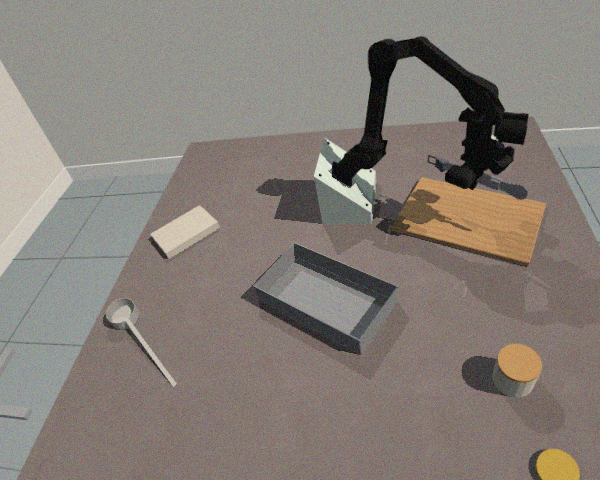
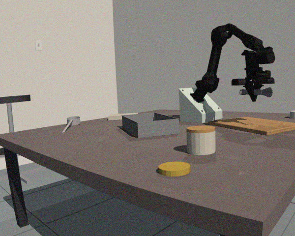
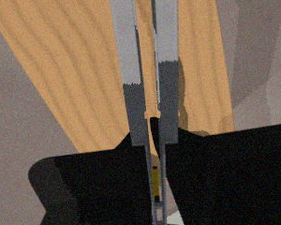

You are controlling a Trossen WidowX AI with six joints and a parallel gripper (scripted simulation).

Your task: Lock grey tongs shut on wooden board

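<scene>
The wooden board lies 100 mm below my gripper tip. Round my gripper tip: cork-lidded jar: 480 mm ahead, 10 mm to the left, 70 mm below; then small white cylinder: 330 mm behind, 120 mm to the left, 90 mm below; then roasting tin: 270 mm ahead, 380 mm to the right, 80 mm below.
</scene>
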